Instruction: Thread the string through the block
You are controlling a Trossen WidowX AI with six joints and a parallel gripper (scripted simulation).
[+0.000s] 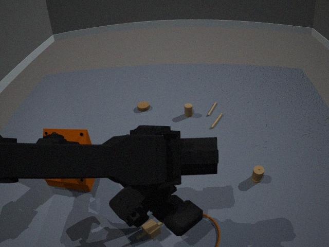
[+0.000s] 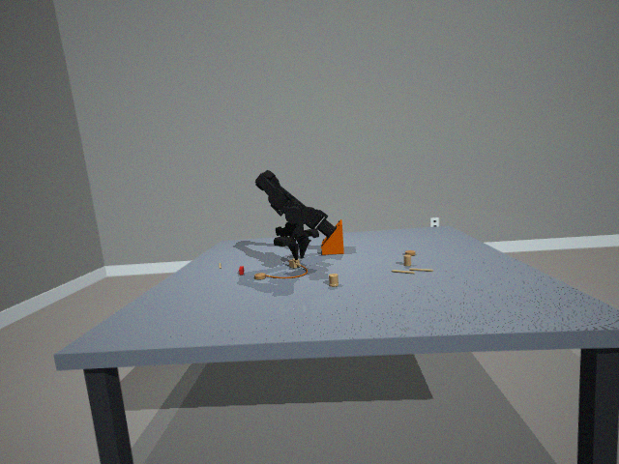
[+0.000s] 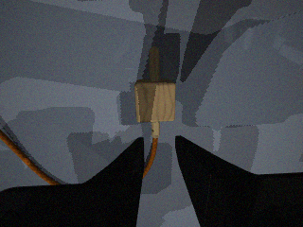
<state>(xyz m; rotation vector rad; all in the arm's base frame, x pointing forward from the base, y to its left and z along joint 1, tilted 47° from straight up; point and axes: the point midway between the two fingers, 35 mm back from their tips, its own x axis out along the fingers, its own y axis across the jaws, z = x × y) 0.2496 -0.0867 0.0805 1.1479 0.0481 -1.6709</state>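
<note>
The wooden block lies 2 cm behind my gripper tip, 2 cm to the right of it and 2 cm below it. Round my gripper tip: thin wooden stick 1 cm behind, 1 cm to the right, 2 cm below; then round wooden button 11 cm ahead, 13 cm to the right, 3 cm below; then red piece 4 cm ahead, 22 cm to the right, 2 cm below.
</note>
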